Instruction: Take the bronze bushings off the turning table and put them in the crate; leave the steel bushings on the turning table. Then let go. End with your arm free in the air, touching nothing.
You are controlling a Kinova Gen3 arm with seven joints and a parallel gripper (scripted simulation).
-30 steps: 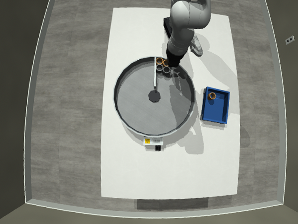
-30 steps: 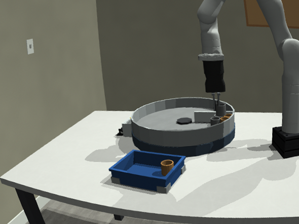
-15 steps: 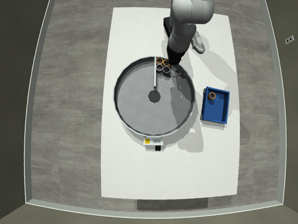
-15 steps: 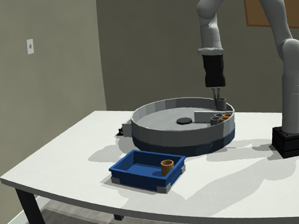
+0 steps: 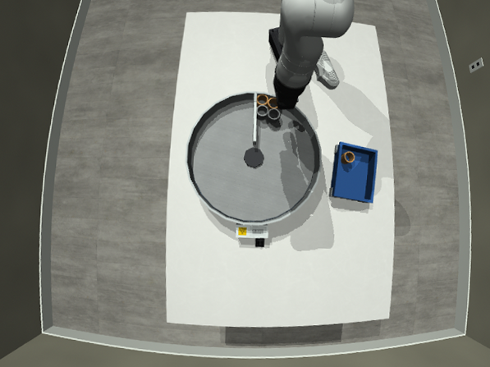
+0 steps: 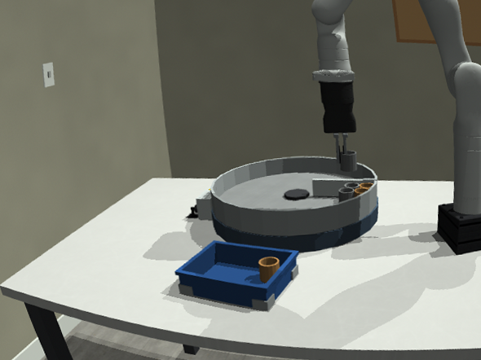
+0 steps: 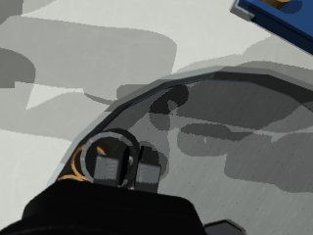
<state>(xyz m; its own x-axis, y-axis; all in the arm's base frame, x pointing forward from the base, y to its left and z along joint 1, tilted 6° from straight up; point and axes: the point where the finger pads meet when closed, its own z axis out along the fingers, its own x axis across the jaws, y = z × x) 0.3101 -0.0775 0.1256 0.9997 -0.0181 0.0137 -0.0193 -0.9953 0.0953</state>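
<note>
The round turning table is 110 mm ahead of my hand, 110 mm to the right of it and 130 mm below it. Also, from my hand: blue crate (210 mm ahead, 230 mm to the left, 160 mm below).
</note>
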